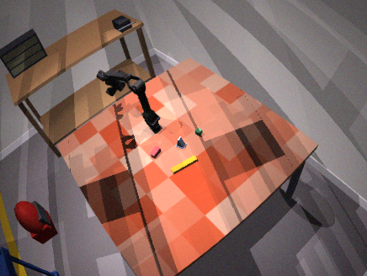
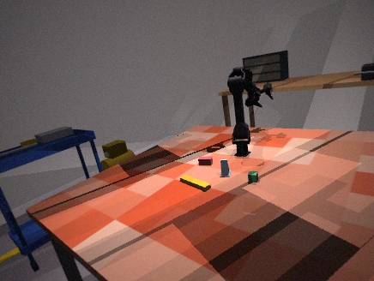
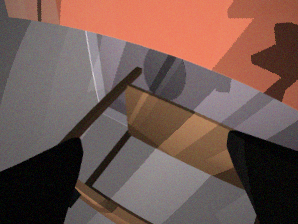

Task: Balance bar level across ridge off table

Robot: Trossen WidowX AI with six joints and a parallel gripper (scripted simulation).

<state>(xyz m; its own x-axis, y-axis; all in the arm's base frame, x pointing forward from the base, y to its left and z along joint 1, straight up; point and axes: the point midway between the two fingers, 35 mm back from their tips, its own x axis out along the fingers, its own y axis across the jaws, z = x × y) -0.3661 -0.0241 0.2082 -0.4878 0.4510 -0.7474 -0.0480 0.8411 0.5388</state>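
Now: gripper tip 74 cm short of the yellow bar, 17 cm above it and 4 cm to the left of it. Round my gripper tip: pink block: 55 cm ahead, 17 cm below, 11 cm to the right; green cube: 62 cm ahead, 18 cm to the left, 17 cm below.
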